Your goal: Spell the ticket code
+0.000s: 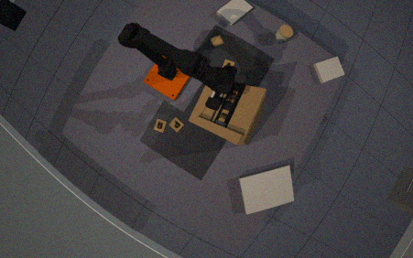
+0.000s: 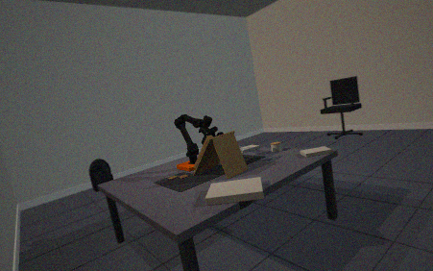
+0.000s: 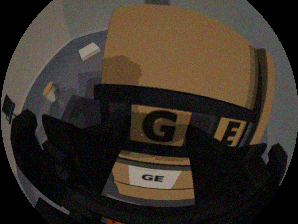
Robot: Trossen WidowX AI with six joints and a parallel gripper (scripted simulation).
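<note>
The white ticket is 70 mm behind my gripper tip, 10 mm to the right of it and 80 mm below it. The rest, counted from my gripper tip: small cup: 110 mm ahead, 510 mm to the left, 140 mm below; then white slab: 390 mm ahead, 310 mm to the right, 150 mm below; then dark mat: 140 mm behind, 30 mm to the right, 170 mm below.
</note>
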